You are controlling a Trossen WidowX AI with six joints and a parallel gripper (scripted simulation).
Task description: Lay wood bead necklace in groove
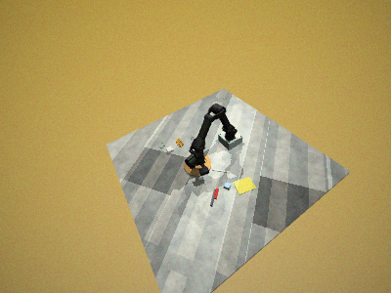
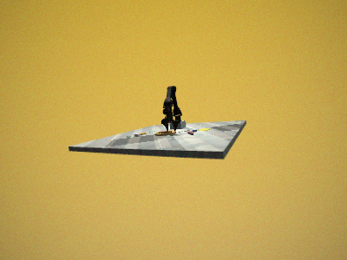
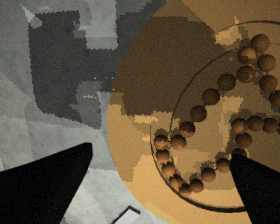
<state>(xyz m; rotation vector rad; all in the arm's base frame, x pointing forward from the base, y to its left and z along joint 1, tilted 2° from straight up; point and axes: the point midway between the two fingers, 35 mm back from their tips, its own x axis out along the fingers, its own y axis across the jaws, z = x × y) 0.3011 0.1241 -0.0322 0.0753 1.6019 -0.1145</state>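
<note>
Right now the round bead board is 10 mm ahead of my gripper tip, 60 mm to the right of it and 10 mm below it. Also, from my gripper tip: thin grey stick: 120 mm behind, 60 mm to the left, 20 mm below; red-handled tool: 10 mm ahead, 210 mm to the left, 20 mm below; small blue block: 100 mm behind, 180 mm to the left, 10 mm below.
</note>
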